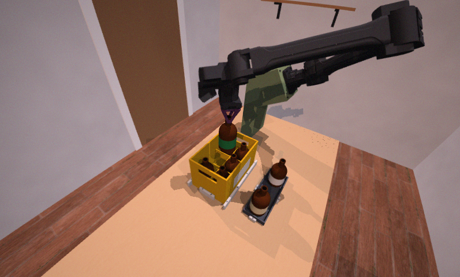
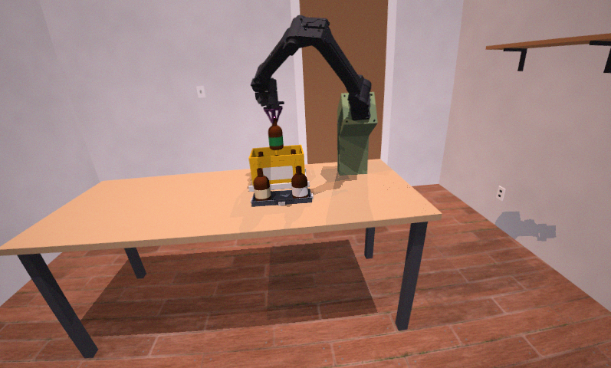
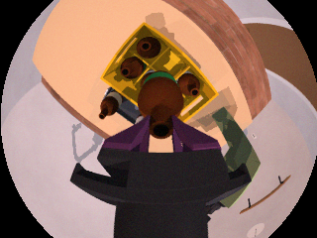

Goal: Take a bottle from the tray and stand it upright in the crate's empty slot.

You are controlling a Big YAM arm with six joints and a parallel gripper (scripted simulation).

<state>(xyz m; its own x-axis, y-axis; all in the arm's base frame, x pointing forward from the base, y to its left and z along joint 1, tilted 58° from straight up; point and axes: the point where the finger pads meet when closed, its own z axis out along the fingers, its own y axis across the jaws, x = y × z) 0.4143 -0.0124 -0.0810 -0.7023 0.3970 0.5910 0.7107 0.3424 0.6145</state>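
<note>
My gripper is now 60 mm above the glass bottle. Also, from my hand: dark tray 320 mm below, 220 mm to the left, 20 mm behind; yellow crate 250 mm below.
</note>
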